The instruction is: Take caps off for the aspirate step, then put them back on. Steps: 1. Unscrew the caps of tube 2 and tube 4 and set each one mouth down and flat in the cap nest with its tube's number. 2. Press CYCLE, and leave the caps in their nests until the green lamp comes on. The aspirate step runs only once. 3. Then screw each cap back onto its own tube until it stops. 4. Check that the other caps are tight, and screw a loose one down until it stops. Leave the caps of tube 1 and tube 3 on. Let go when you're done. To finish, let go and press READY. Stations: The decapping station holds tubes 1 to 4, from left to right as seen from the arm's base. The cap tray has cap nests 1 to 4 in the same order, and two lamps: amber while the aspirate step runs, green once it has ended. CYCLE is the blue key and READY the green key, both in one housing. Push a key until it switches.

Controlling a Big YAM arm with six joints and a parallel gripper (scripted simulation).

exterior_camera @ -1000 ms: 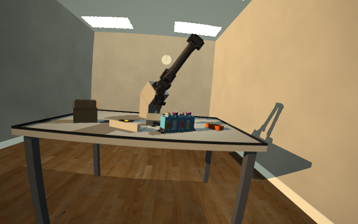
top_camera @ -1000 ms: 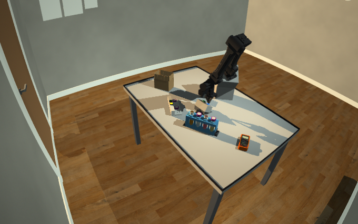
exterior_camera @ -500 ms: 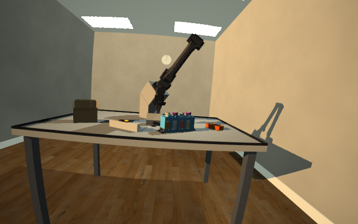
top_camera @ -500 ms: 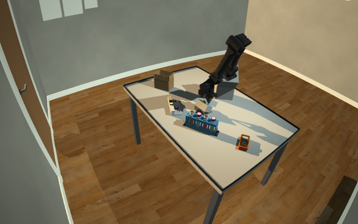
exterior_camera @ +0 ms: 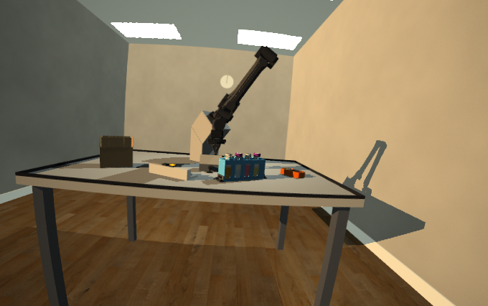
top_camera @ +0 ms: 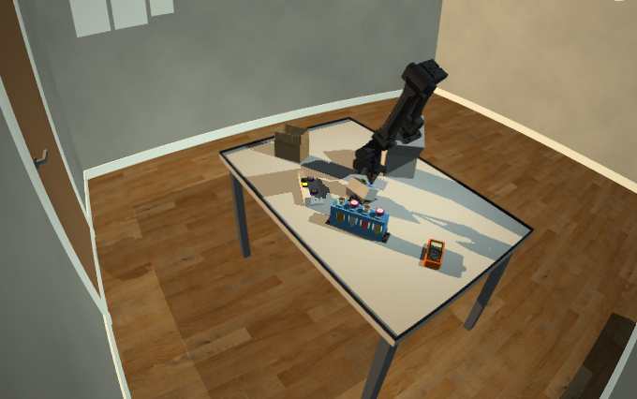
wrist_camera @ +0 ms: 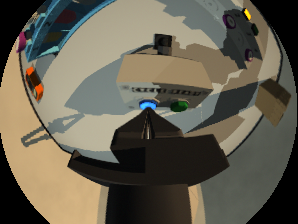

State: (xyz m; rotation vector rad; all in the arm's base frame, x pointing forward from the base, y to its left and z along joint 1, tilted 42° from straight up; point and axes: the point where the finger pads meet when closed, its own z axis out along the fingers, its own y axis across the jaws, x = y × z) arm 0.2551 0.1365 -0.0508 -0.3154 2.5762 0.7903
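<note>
Right now my hand is 10 mm short of the blue cycle key and 10 mm above it. Also, from my hand: orange multimeter (70 mm behind, 430 mm to the left, 60 mm below); beige key housing (30 mm ahead, 10 mm to the right, 20 mm below); green ready key (20 mm ahead, 40 mm to the right, 10 mm below).
</note>
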